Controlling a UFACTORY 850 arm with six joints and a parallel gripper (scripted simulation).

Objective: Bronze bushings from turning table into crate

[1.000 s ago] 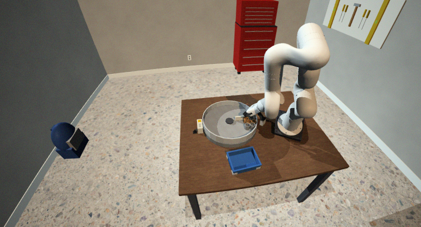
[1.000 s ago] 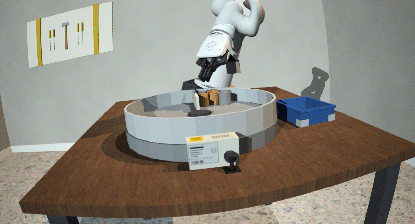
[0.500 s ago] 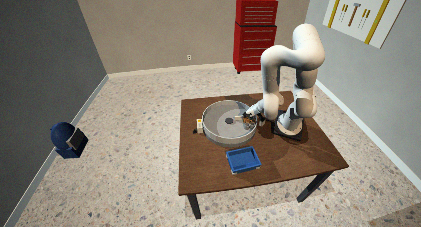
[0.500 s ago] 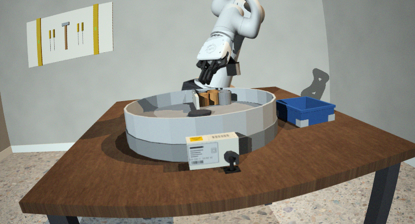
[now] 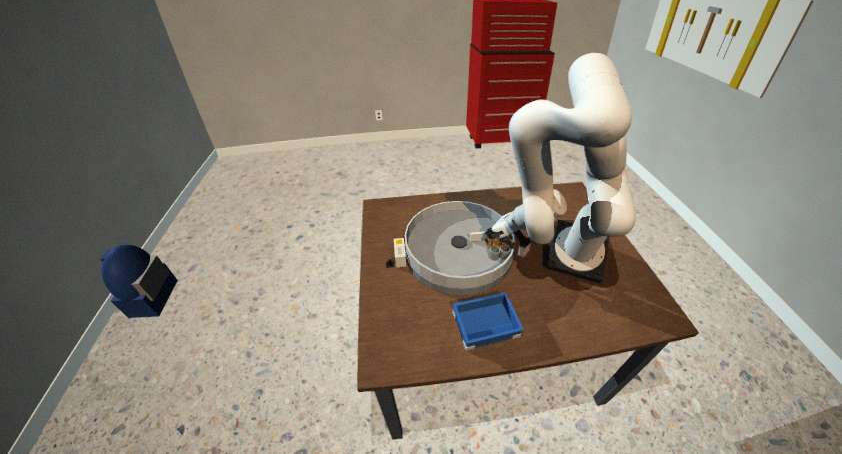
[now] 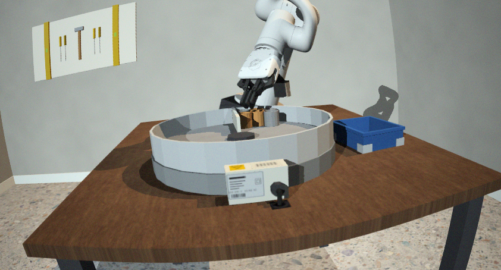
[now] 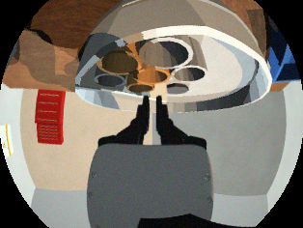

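Now: hand 300 mm to the right of the blue crate, 100 mm short of it and 100 mm above it. Round my hand: grey turning table (110 mm ahead, 70 mm below, 40 mm to the right).
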